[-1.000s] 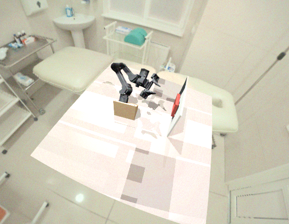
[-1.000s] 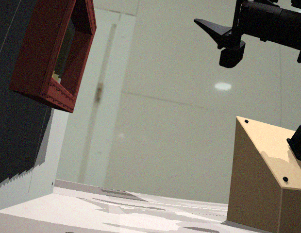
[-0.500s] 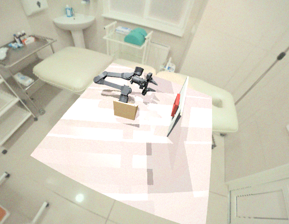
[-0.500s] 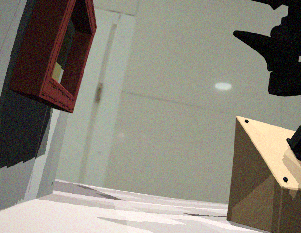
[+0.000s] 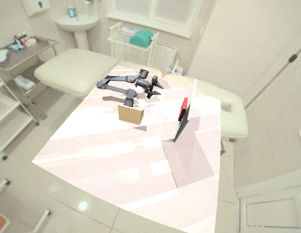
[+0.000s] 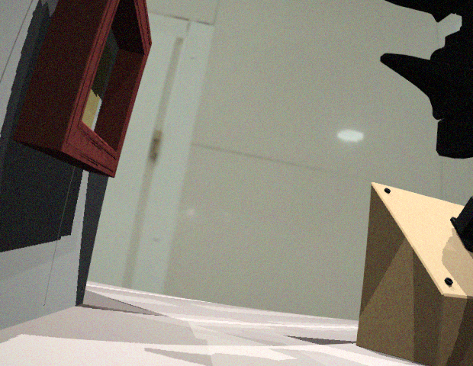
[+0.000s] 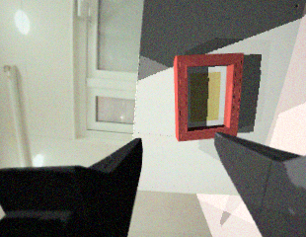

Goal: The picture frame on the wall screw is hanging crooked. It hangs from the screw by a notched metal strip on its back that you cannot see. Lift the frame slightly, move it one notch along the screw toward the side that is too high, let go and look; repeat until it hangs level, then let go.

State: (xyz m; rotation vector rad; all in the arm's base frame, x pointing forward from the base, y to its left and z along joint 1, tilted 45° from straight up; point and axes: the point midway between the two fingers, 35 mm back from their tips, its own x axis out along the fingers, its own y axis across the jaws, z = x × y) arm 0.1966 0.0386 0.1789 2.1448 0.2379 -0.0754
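Now: the red picture frame 21 cm ahead of my gripper tip and 9 cm below it. The rest, counted from my gripper tip: white wall panel: 22 cm ahead, 11 cm below, 2 cm to the left.
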